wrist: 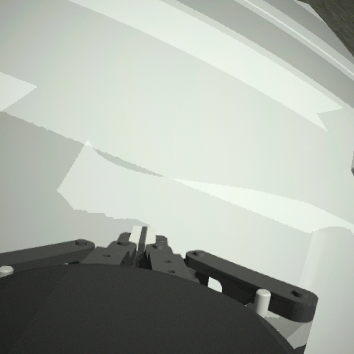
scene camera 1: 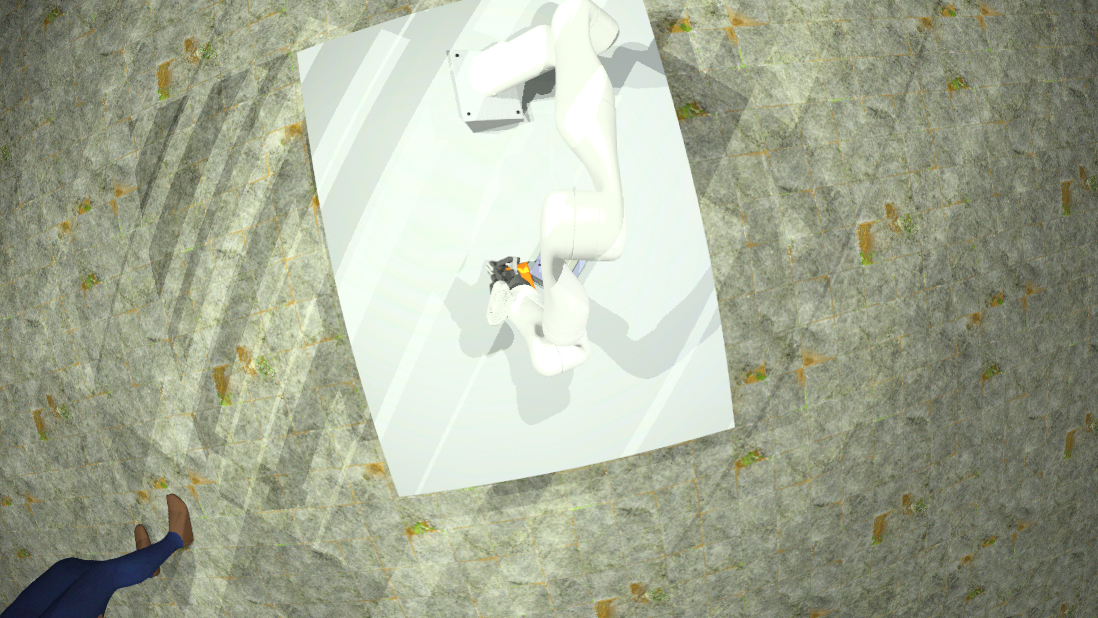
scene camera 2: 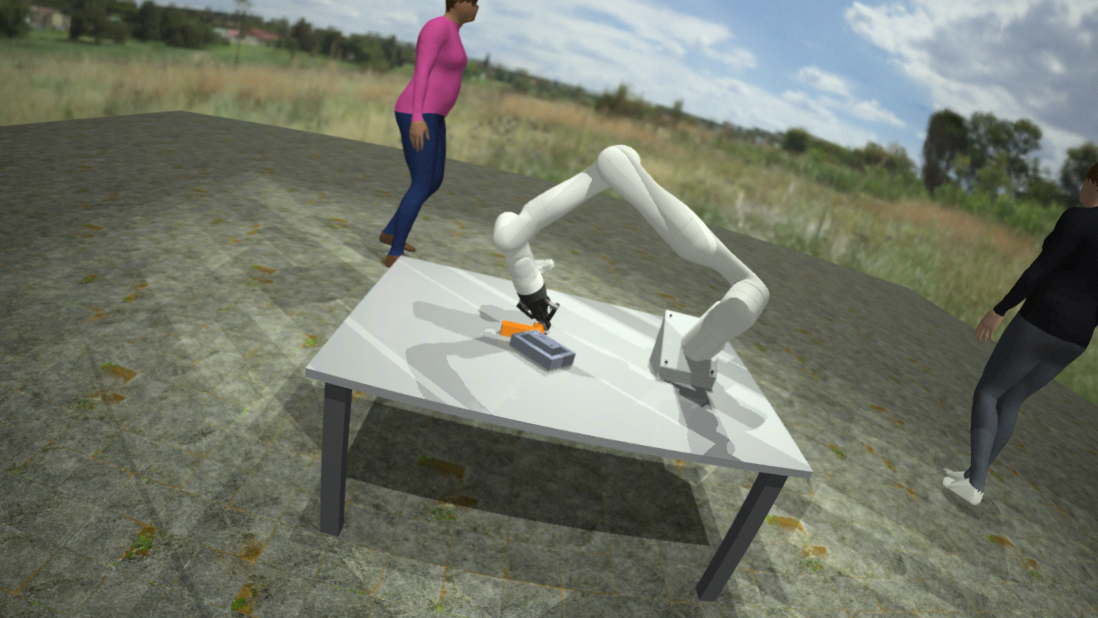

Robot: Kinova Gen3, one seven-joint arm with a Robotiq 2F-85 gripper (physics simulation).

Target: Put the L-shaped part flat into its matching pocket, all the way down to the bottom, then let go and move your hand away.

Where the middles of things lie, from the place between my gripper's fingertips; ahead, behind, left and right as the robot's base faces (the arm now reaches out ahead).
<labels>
I see my gripper 16 cm to the right of the grey pocket block (scene camera 2: pixel 545 352) and 1 cm below it.
</labels>
